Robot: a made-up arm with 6 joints.
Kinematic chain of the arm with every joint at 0, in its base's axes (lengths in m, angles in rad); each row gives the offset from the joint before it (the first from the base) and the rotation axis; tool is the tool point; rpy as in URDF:
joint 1: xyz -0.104 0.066 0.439 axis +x
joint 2: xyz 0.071 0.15 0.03 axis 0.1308 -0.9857 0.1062
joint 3: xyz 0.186 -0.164 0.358 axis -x
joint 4: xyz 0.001 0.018 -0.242 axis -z
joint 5: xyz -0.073 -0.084 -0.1 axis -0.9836 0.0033 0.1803
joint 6: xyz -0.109 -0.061 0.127 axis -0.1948 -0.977 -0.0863
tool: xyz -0.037 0 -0.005 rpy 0.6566 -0.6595 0.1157
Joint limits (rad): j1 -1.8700..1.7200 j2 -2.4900..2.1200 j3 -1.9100..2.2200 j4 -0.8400..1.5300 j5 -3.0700..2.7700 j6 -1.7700..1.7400
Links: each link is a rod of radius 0.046 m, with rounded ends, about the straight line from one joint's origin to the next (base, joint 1, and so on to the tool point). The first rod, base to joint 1, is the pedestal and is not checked.
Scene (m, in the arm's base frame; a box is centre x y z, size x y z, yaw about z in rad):
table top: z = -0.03
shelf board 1: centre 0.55 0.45 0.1 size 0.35 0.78 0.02 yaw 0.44
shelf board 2: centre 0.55 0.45 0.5 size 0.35 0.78 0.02 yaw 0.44
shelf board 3: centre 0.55 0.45 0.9 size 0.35 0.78 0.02 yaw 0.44
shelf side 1: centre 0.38 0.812 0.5 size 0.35 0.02 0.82 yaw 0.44
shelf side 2: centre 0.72 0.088 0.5 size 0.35 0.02 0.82 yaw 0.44
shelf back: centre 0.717 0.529 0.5 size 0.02 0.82 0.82 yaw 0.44
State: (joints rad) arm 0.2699 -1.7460 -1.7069 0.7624 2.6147 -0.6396
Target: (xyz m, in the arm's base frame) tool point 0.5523 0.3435 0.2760
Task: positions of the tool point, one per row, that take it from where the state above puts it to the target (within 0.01 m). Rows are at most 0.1 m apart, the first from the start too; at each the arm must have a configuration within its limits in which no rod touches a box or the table.
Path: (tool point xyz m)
1: 0.5606 0.3838 0.3268
2: 0.5523 0.3435 0.2760

